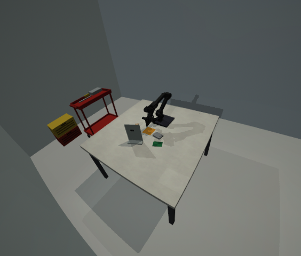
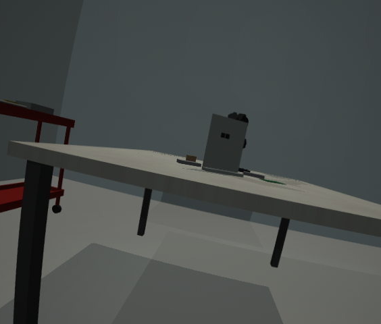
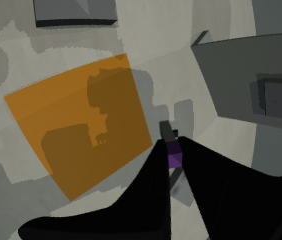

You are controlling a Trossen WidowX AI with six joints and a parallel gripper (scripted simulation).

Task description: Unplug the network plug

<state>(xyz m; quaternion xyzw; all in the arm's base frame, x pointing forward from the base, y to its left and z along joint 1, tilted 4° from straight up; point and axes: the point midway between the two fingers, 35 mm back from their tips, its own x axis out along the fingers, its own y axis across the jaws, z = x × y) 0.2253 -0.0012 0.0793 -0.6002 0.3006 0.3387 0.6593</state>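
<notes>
Now: gripper tip 80 mm above the orange square patch and 20 mm past it. From my gripper tip the other things lie so: grey upright panel (200 mm ahead, 20 mm above); then green patch (230 mm to the left, 90 mm ahead, 80 mm below); then network plug (right at my gripper tip).
</notes>
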